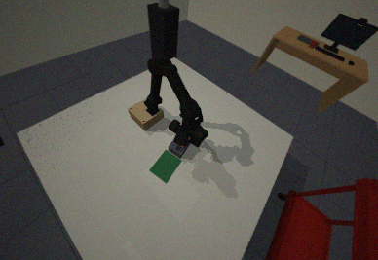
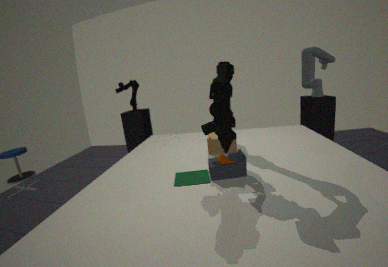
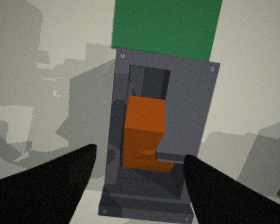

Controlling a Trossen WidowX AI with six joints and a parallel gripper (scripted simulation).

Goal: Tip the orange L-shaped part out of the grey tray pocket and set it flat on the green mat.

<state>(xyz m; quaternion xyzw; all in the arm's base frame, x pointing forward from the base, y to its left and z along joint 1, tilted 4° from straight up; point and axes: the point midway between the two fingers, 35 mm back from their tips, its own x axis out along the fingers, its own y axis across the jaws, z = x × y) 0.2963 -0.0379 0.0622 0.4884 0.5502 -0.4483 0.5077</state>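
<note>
Right now the orange L-shaped part is 2 cm behind my gripper tip, 3 cm to the left of it and 8 cm below it. From my gripper tip the other things lie so: tray 2 cm behind, 1 cm to the left, 13 cm below; green mat 15 cm to the right, 13 cm below.
</note>
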